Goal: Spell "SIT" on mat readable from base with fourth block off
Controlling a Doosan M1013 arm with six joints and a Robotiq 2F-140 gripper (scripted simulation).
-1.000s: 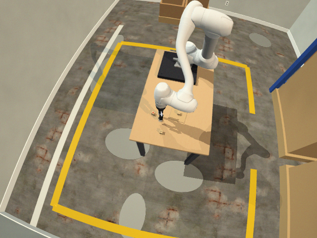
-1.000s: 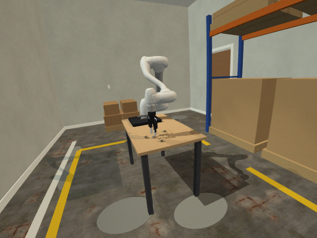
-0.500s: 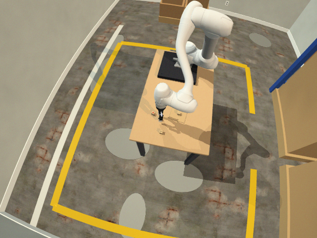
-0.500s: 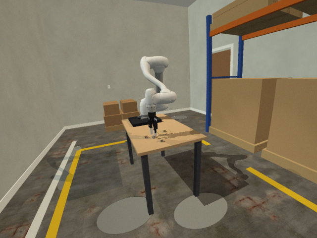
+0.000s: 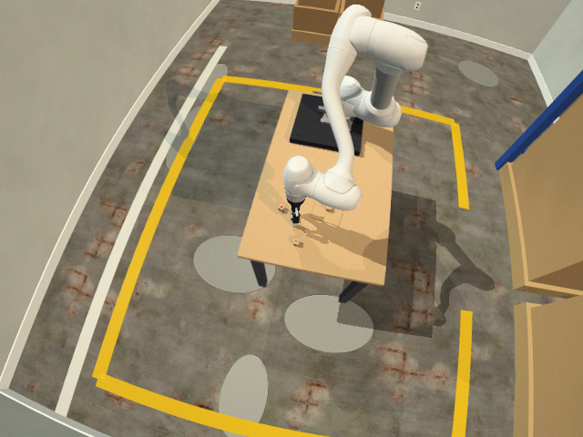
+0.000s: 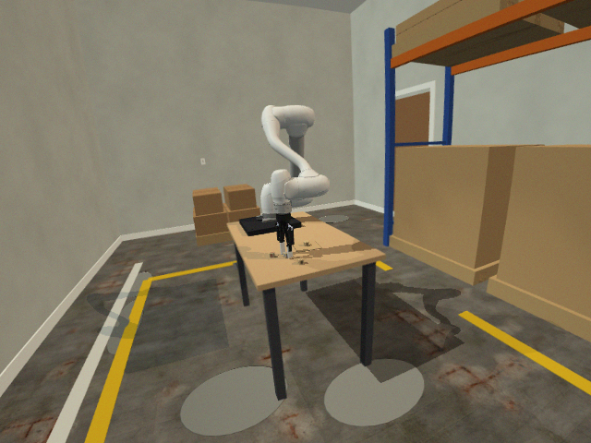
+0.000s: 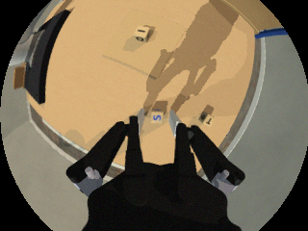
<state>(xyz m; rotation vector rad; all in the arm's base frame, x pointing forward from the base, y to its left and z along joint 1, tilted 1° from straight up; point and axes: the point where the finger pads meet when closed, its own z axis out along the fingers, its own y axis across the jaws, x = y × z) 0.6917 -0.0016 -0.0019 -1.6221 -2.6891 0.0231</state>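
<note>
Right now the tan mat is 11 cm behind my hand, 13 cm to the left of it and 4 cm below it. Also, from my hand: tan block: 11 cm ahead, 6 cm to the left, 3 cm below.
</note>
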